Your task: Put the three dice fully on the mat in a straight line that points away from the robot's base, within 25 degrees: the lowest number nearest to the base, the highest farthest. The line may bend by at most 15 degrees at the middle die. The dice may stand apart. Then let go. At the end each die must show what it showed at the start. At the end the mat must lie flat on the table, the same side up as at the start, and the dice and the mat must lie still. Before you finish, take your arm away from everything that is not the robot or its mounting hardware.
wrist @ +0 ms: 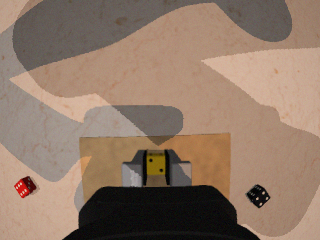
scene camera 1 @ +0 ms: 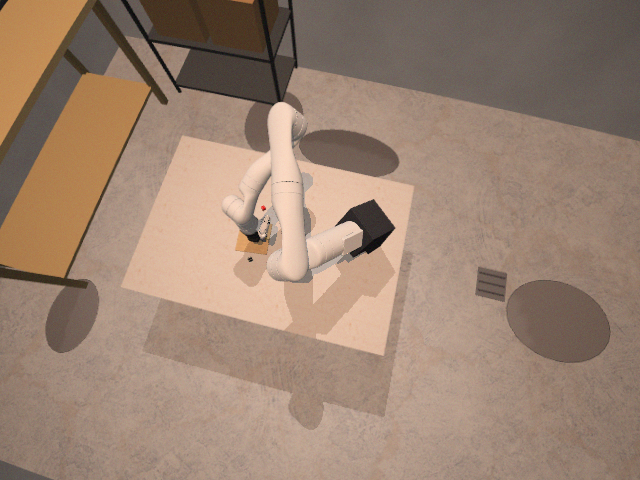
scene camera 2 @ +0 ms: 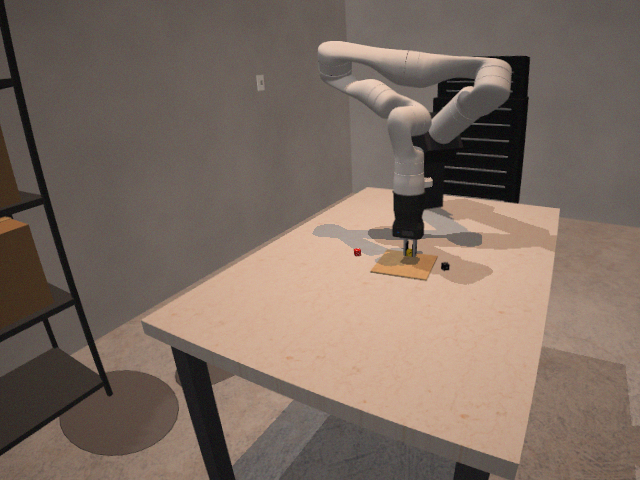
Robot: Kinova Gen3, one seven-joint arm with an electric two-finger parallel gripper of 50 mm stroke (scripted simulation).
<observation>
I see my gripper and a tan square mat.
My gripper shows as well in the wrist view.
</observation>
